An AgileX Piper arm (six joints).
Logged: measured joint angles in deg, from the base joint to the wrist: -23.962 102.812 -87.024 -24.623 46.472 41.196; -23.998 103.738 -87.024 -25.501 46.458 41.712; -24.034 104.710 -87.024 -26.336 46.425 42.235; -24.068 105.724 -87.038 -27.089 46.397 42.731; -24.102 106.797 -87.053 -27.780 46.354 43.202; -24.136 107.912 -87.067 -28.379 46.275 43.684; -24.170 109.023 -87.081 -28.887 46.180 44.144; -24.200 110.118 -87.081 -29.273 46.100 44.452; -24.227 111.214 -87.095 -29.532 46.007 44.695; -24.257 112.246 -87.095 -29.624 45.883 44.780; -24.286 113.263 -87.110 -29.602 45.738 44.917; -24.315 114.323 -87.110 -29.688 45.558 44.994; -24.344 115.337 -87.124 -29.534 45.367 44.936; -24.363 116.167 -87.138 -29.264 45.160 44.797; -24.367 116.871 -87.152 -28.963 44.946 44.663; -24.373 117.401 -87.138 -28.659 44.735 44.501; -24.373 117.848 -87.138 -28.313 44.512 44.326; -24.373 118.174 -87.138 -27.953 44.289 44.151; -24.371 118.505 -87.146 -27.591 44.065 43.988; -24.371 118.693 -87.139 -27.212 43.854 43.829; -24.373 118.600 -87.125 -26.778 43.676 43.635; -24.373 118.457 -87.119 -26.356 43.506 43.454; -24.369 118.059 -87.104 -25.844 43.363 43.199; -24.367 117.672 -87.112 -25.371 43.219 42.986
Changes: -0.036 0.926 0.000 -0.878 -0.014 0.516; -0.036 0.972 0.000 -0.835 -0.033 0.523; -0.034 1.014 -0.014 -0.753 -0.028 0.496; -0.034 1.073 -0.015 -0.691 -0.043 0.471; -0.034 1.115 -0.014 -0.599 -0.079 0.482; -0.034 1.111 -0.014 -0.508 -0.095 0.460; -0.030 1.095 0.000 -0.386 -0.080 0.308; -0.027 1.096 -0.014 -0.259 -0.093 0.243; -0.030 1.032 0.000 -0.092 -0.124 0.085; -0.029 1.017 -0.015 0.022 -0.145 0.137; -0.029 1.060 0.000 -0.086 -0.180 0.077; -0.029 1.014 -0.014 0.154 -0.191 -0.058; -0.019 0.830 -0.014 0.270 -0.207 -0.139; -0.004 0.704 -0.014 0.301 -0.214 -0.134; -0.006 0.530 0.014 0.304 -0.211 -0.162; 0.000 0.447 0.000 0.346 -0.223 -0.175; 0.000 0.326 0.000 0.360 -0.223 -0.175; 0.002 0.331 -0.008 0.362 -0.224 -0.163; 0.000 0.188 0.007 0.379 -0.211 -0.159; -0.002 -0.093 0.014 0.434 -0.178 -0.194; 0.000 -0.143 0.006 0.422 -0.170 -0.181; 0.004 -0.398 0.015 0.512 -0.143 -0.255; 0.002 -0.387 -0.008 0.473 -0.144 -0.213
